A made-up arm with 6 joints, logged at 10 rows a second.
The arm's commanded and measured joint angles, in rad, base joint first. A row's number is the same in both.
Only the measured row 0 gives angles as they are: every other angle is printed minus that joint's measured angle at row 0.
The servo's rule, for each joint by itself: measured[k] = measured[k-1] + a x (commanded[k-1-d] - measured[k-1]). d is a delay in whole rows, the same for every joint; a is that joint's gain. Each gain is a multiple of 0.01, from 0.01 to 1. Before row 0 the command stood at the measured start. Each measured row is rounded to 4 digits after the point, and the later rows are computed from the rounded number. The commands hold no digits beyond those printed.
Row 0, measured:
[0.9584, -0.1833, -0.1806, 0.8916, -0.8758, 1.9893]
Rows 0 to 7, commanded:
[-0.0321, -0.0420, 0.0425, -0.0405, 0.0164, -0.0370]
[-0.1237, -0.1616, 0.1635, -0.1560, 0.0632, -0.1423]
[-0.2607, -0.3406, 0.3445, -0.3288, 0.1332, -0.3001]
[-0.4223, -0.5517, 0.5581, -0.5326, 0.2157, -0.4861]
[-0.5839, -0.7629, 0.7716, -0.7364, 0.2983, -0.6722]
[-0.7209, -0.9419, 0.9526, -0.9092, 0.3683, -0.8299]
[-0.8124, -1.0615, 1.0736, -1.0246, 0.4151, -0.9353]
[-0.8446, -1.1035, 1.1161, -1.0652, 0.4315, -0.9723]
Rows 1 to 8, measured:
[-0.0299, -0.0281, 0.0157, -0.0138, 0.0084, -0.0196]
[-0.1171, -0.1175, 0.0704, -0.0621, 0.0363, -0.0846]
[-0.2506, -0.2670, 0.1718, -0.1528, 0.0857, -0.1988]
[-0.4103, -0.4577, 0.3147, -0.2819, 0.1520, -0.3511]
[-0.5717, -0.6622, 0.4838, -0.4364, 0.2266, -0.5213]
[-0.7105, -0.8496, 0.6573, -0.5972, 0.2989, -0.6849]
[-0.8053, -0.9916, 0.8113, -0.7425, 0.3582, -0.8176]
[-0.8418, -1.0666, 0.9241, -0.8522, 0.3956, -0.8996]
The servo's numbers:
d 0
a 0.93 0.67 0.37 0.34 0.51 0.53

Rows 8 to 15, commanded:
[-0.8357, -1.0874, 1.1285, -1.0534, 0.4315, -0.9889]
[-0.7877, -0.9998, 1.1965, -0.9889, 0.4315, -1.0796]
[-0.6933, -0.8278, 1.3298, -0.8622, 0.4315, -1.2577]
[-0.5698, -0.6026, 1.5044, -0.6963, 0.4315, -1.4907]
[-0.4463, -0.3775, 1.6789, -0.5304, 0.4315, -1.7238]
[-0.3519, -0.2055, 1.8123, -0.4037, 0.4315, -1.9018]
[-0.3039, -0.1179, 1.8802, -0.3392, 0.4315, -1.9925]
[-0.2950, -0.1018, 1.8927, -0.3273, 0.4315, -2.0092]
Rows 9 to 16, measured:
[-0.8361, -1.0805, 0.9997, -0.9206, 0.4139, -0.9469]
[-0.7911, -1.0264, 1.0725, -0.9438, 0.4229, -1.0172]
[-0.7001, -0.8933, 1.1677, -0.9161, 0.4273, -1.1447]
[-0.5789, -0.6985, 1.2923, -0.8414, 0.4294, -1.3281]
[-0.4556, -0.4834, 1.4353, -0.7357, 0.4305, -1.5378]
[-0.3592, -0.2972, 1.5748, -0.6228, 0.4310, -1.7307]
[-0.3078, -0.1771, 1.6878, -0.5264, 0.4313, -1.8695]
[-0.2959, -0.1266, 1.7636, -0.4587, 0.4314, -1.9435]

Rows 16 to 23, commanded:
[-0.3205, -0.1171, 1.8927, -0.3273, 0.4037, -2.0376]
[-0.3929, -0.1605, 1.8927, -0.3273, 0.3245, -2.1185]
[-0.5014, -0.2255, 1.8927, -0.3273, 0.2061, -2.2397]
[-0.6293, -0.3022, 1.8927, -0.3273, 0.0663, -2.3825]
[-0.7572, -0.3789, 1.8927, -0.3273, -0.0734, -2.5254]
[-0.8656, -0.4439, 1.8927, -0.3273, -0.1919, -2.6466]
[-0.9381, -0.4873, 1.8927, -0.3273, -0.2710, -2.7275]
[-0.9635, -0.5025, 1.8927, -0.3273, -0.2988, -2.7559]
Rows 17 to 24, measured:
[-0.3188, -0.1202, 1.8114, -0.4140, 0.4173, -1.9934]
[-0.3877, -0.1472, 1.8415, -0.3845, 0.3700, -2.0597]
[-0.4934, -0.1997, 1.8604, -0.3651, 0.2864, -2.1551]
[-0.6198, -0.2684, 1.8724, -0.3522, 0.1741, -2.2756]
[-0.7476, -0.3424, 1.8799, -0.3437, 0.0479, -2.4080]
[-0.8573, -0.4104, 1.8846, -0.3381, -0.0744, -2.5345]
[-0.9324, -0.4619, 1.8876, -0.3344, -0.1747, -2.6368]
[-0.9613, -0.4891, 1.8895, -0.3320, -0.2380, -2.6999]

